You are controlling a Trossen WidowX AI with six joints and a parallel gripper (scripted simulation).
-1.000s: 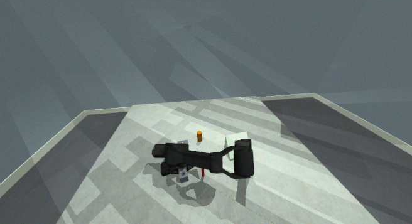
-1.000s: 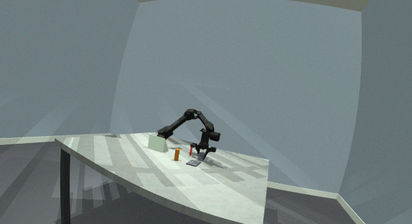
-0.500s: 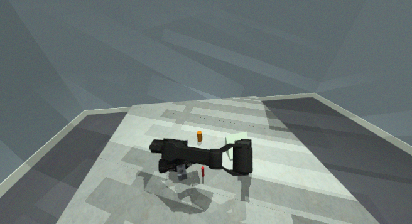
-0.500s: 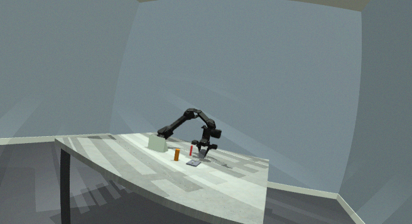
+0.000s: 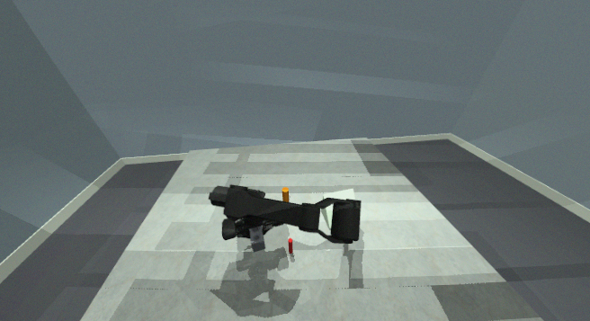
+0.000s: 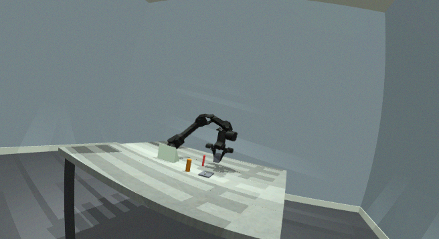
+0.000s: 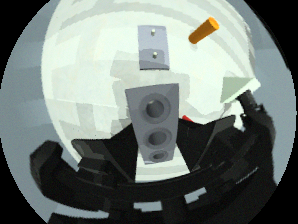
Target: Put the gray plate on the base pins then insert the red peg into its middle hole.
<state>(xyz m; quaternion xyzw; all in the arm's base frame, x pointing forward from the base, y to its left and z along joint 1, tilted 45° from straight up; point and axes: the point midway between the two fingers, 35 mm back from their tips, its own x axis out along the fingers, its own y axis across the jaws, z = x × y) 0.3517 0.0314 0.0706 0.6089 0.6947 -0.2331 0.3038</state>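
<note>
My gripper tip is now 110 mm past the red peg, 40 mm to the right of it and 40 mm above it. From my gripper tip the other things lie so: orange cylinder: 200 mm to the right, 120 mm behind, 40 mm below; then gray plate: 30 mm above.
</note>
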